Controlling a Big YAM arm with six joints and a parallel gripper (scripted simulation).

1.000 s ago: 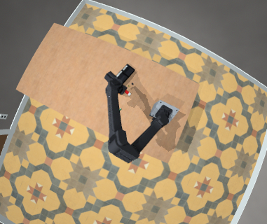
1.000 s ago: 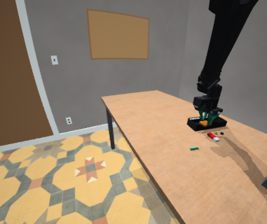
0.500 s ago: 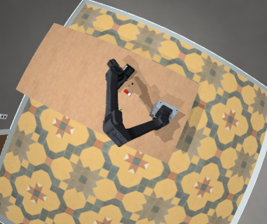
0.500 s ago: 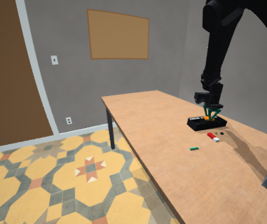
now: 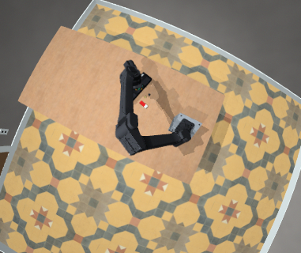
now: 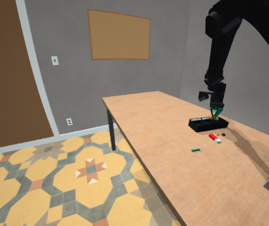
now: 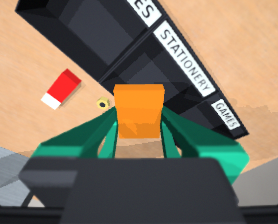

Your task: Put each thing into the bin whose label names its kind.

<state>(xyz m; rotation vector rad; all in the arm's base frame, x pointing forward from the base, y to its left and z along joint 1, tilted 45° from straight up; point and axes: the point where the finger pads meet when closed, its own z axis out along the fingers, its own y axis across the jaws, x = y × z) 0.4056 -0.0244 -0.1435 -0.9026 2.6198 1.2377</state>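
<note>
The yellow nut lies 7 cm below my hand, 7 cm behind it and 3 cm to the left of it. The rest, counted from my hand: orange block (1 cm below); then black nut (9 cm behind, 7 cm below, 1 cm to the right); then green battery (25 cm to the left, 10 cm behind, 7 cm below).
</note>
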